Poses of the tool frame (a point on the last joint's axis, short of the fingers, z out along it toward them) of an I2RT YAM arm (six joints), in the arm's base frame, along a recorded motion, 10 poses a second.
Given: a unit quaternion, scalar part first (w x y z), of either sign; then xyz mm.
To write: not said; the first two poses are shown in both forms.
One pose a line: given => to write
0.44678 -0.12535 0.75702 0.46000 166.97 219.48 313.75 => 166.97 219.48 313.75 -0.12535 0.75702 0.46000 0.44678
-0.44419 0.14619 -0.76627 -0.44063 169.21 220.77 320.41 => 169.21 220.77 320.41 -0.14619 0.76627 0.44063 0.44419
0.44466 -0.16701 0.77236 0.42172 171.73 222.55 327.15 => 171.73 222.55 327.15 -0.16701 0.77236 0.42172 0.44466
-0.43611 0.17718 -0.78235 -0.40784 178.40 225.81 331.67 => 178.40 225.81 331.67 -0.17718 0.78235 0.40784 0.43611
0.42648 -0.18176 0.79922 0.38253 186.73 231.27 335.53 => 186.73 231.27 335.53 -0.18176 0.79922 0.38253 0.42648
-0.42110 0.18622 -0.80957 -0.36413 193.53 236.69 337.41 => 193.53 236.69 337.41 -0.18622 0.80957 0.36413 0.42110
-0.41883 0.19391 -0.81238 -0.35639 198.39 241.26 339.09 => 198.39 241.26 339.09 -0.19391 0.81238 0.35639 0.41883
